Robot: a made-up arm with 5 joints.
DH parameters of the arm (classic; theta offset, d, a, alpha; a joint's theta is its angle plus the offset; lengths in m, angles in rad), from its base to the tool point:
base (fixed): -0.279 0 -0.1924 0
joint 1: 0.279 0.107 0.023 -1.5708
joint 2: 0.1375 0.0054 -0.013 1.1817
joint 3: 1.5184 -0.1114 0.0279 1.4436
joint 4: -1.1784 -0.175 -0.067 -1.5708
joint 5: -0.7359 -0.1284 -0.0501 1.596
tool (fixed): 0.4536 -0.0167 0 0
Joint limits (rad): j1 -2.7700..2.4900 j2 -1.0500..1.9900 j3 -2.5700..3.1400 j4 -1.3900..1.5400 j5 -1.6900..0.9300
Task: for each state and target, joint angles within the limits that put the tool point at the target. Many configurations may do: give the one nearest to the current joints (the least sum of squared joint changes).
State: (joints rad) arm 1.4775 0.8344 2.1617 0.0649 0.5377
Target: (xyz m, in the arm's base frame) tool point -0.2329 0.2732 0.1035
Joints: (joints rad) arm 2.1613 0.0686 2.3544 -0.5278 0.8460
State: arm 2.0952 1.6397 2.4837 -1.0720 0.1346
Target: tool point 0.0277 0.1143 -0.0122
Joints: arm 1.6988 1.6137 1.7594 -0.4250 -0.2433
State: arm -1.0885 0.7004 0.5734 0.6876 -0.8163
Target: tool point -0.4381 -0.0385 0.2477
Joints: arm -0.7086 1.2028 0.4660 0.4775 -0.7235
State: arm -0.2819 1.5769 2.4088 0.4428 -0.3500
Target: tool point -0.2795 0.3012 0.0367
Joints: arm -1.0520 1.9900 3.1400 0.4472 -0.1154
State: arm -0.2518 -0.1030 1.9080 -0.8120 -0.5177
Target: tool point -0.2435 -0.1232 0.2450
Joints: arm -0.5968 -0.8213 2.0922 -1.0426 0.0576
